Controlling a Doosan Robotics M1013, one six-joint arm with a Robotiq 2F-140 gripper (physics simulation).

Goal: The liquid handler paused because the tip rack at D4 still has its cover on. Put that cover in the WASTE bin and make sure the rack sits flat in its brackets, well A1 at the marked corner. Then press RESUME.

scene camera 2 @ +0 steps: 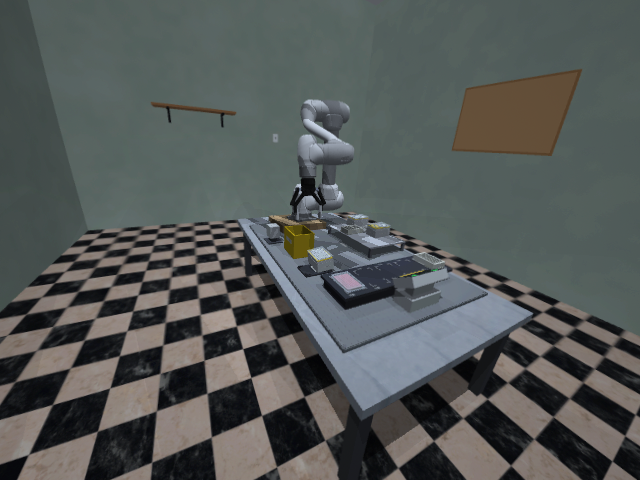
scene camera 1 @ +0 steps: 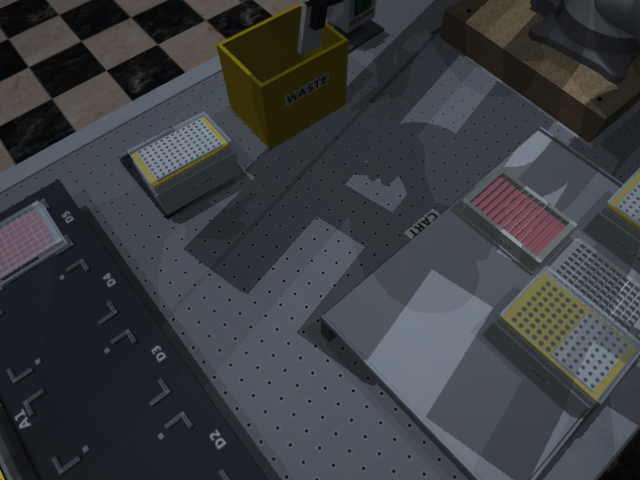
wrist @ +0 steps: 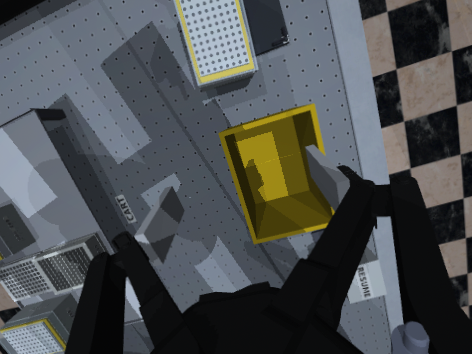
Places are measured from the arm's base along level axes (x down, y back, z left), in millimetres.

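Where they show: gripper, fingertip midpoint: [scene camera 2: 308, 218] [scene camera 1: 276, 23] [wrist: 240, 181]; arm's base, link origin: [scene camera 2: 301, 218] [scene camera 1: 591, 38].
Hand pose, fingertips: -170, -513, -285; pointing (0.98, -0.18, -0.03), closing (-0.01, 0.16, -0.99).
Note:
Each offset is from my fingertips to the top centre of the thing, as dx, dy, dz. "pt": to the spot under its first point.
A tip rack {+119, -174, -41} [scene camera 1: 180, 149] [scene camera 2: 321, 258] [wrist: 218, 37] with a white perforated top and yellow edge stands on the dark pad beside the bin. A thin clear edge shows around its top; I cannot tell exactly how the cover sits. The yellow WASTE bin {+72, +40, -35} [scene camera 1: 310, 112] [scene camera 2: 298, 245] [wrist: 272, 217] shows no cover inside in the wrist view. My gripper [scene camera 2: 308, 212] [wrist: 240, 181] is wide open and empty, high above the bin area, one finger over the bin's side. The D4 label {pt +147, -368, +44} [scene camera 1: 109, 279] is beside bare brackets on the dark deck. The RESUME label {pt +102, +262, -84} [wrist: 363, 282] is behind the bin.
A pink-filled plate {+133, -432, -90} [scene camera 1: 28, 240] [scene camera 2: 347, 281] sits at D5. The raised cart {+141, -17, +445} [scene camera 1: 398, 335] holds a red-striped reservoir {+115, +44, +383} [scene camera 1: 516, 219], a half-filled yellow tip rack {+76, -77, +506} [scene camera 1: 547, 310] and other racks. A wooden robot base [scene camera 1: 516, 62] stands behind. The table edge lies beyond the bin.

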